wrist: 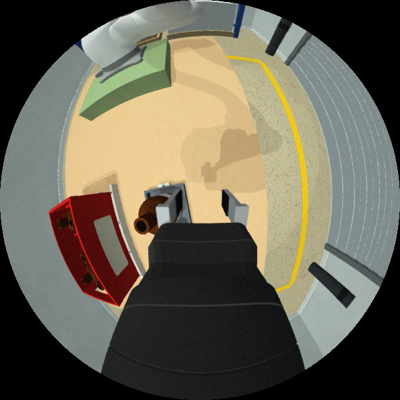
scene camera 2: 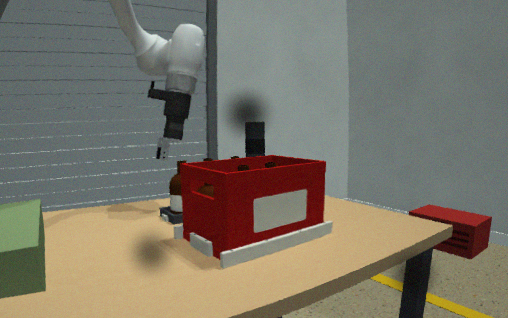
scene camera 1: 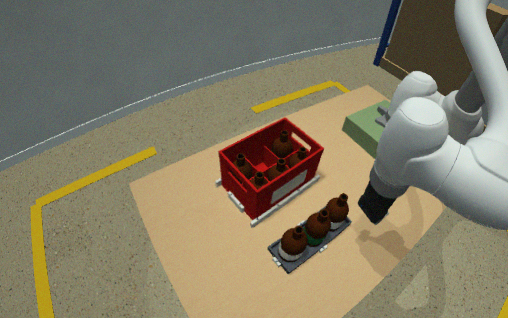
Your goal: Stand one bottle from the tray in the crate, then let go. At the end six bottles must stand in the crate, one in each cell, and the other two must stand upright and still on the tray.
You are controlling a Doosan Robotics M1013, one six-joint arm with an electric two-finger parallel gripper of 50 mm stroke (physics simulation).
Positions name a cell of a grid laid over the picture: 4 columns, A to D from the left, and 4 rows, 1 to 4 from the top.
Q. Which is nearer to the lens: the green-labelled bottle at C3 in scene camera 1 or the dark tray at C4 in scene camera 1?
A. The green-labelled bottle.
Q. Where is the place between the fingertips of my gripper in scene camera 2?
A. B3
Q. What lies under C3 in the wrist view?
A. My gripper.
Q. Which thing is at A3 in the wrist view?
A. A red crate.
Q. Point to a brown bottle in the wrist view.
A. B3
